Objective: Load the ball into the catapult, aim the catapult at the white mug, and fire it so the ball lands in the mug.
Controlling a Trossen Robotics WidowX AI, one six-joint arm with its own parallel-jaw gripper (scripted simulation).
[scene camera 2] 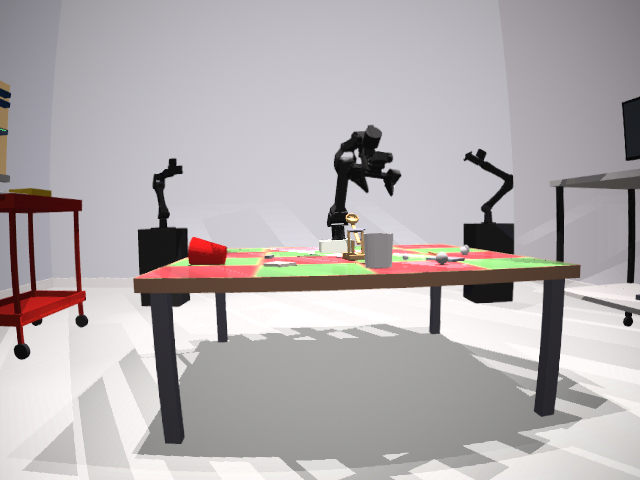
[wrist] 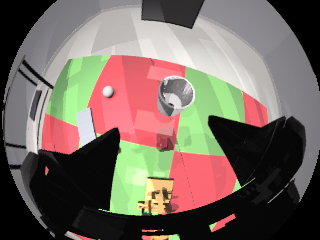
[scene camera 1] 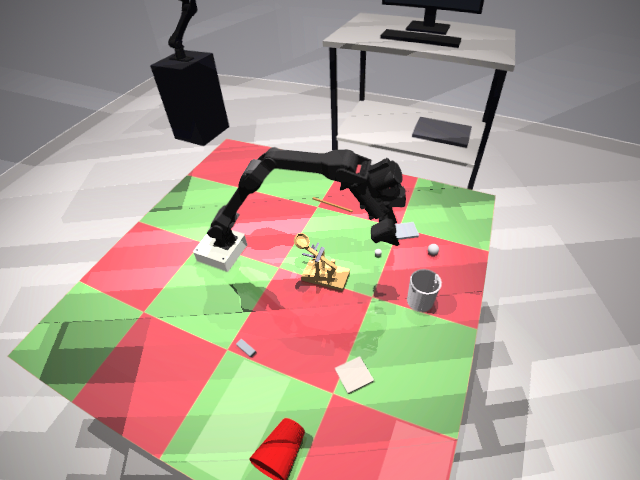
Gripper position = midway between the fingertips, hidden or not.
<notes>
My gripper [scene camera 1: 397, 234] is open and holds nothing. Also in view: a white mug [scene camera 1: 424, 285] and a wooden catapult [scene camera 1: 317, 272].
The white mug also shows in scene camera 2 [scene camera 2: 378, 247] and in the wrist view [wrist: 176, 90]. My gripper also shows in scene camera 2 [scene camera 2: 380, 194] and in the wrist view [wrist: 165, 125].
</notes>
